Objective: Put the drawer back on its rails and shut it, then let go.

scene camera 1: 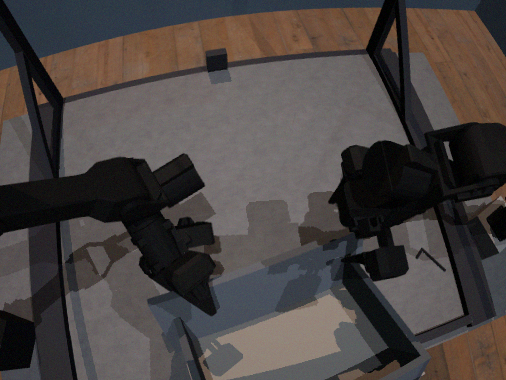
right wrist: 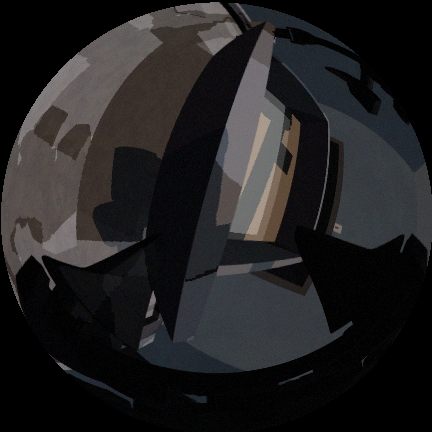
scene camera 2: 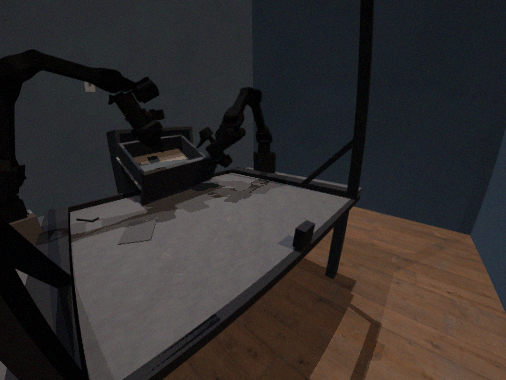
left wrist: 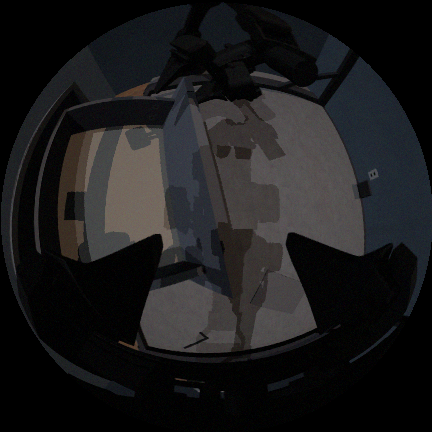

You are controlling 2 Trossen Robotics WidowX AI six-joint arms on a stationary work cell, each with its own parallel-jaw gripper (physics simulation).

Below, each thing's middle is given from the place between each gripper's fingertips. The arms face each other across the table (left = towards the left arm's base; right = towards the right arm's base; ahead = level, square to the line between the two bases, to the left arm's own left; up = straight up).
The grey drawer (scene camera 1: 303,307) lies 15 cm ahead of my left hand, 11 cm to the right of it and 8 cm below it. Round my left hand: cabinet (scene camera 2: 114,137) 42 cm ahead, 12 cm to the right, 13 cm below.
Right now my right hand is 120 mm to the right of the grey drawer, 90 mm short of it and 20 mm above it. Round my right hand: cabinet 360 mm ahead, 100 mm to the left, 80 mm below.
